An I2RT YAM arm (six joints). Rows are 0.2 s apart.
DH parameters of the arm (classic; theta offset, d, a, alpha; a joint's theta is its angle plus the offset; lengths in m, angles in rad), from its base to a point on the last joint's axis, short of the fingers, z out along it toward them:
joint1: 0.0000 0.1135 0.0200 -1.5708
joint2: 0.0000 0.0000 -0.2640 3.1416
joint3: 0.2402 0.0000 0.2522 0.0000
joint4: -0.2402 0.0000 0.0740 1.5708
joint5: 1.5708 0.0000 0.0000 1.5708
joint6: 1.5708 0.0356 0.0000 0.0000
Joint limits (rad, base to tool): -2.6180..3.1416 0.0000..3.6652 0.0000..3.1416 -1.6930..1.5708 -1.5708..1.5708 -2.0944..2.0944
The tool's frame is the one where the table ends.
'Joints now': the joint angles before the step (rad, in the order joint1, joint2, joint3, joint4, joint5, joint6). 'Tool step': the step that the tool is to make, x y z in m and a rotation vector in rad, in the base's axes. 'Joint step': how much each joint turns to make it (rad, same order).
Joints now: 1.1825, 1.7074, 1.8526, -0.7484, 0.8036, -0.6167
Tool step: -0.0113, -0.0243, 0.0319, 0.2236, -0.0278, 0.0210
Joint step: 0.0002, -0.1136, -0.0493, 0.1128, -0.0470, 0.0576
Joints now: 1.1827, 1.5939, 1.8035, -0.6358, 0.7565, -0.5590
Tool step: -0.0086, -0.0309, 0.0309, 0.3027, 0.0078, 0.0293
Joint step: -0.0194, -0.1202, -0.0541, 0.1223, -0.0863, 0.1343
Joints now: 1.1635, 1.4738, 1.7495, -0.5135, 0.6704, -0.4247
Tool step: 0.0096, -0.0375, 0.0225, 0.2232, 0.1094, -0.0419
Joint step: -0.0929, -0.0595, 0.0468, -0.0829, -0.0936, 0.2214
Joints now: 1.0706, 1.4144, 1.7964, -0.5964, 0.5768, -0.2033
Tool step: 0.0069, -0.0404, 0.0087, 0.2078, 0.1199, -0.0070
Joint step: -0.1183, -0.0846, -0.0225, -0.0504, -0.1528, 0.2100
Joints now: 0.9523, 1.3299, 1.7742, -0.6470, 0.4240, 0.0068
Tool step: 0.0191, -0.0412, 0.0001, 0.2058, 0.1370, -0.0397
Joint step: -0.1940, -0.0572, -0.0321, -0.0277, -0.1992, 0.2134
